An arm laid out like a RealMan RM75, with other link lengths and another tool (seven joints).
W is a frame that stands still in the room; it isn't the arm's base.
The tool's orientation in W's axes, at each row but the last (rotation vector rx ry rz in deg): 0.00, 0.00, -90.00; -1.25, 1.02, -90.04; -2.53, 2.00, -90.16; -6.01, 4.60, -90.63
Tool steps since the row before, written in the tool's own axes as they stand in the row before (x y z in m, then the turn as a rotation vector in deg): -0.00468, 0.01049, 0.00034, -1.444, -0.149, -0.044; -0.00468, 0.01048, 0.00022, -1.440, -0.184, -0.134; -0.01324, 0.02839, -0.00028, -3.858, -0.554, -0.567; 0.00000, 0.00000, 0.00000, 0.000, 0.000, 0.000
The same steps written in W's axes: 0.01049, 0.00468, 0.00034, -0.149, 1.444, -0.044; 0.01049, 0.00467, -0.00006, -0.186, 1.440, -0.133; 0.02838, 0.01314, -0.00179, -0.570, 3.856, -0.561; 0.00000, 0.00000, 0.00000, 0.000, 0.000, 0.000
